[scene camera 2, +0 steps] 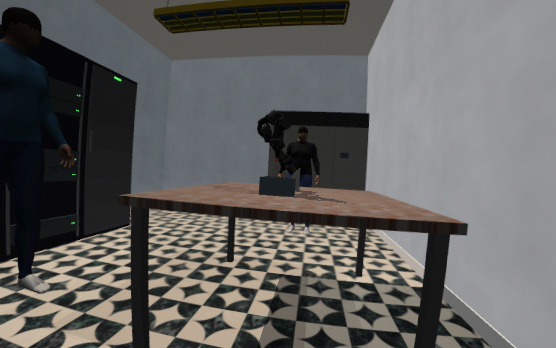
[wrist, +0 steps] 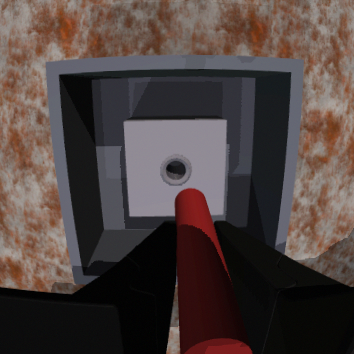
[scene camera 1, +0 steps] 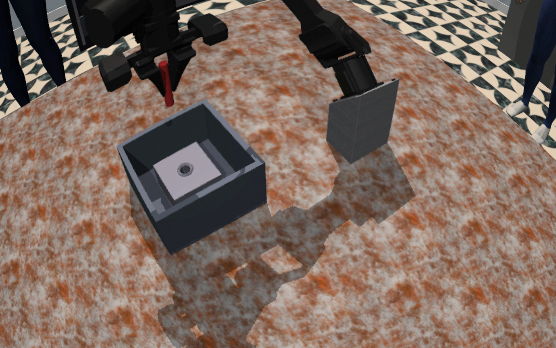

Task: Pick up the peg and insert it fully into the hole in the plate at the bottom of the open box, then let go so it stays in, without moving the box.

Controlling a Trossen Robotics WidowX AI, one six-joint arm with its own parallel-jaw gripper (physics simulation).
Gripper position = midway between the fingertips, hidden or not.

I see my gripper [scene camera 1: 168, 92] and a dark grey box [scene camera 1: 242, 189].
The dark grey box also shows in the wrist view [wrist: 260, 97]. My gripper shows as well in the wrist view [wrist: 194, 231].
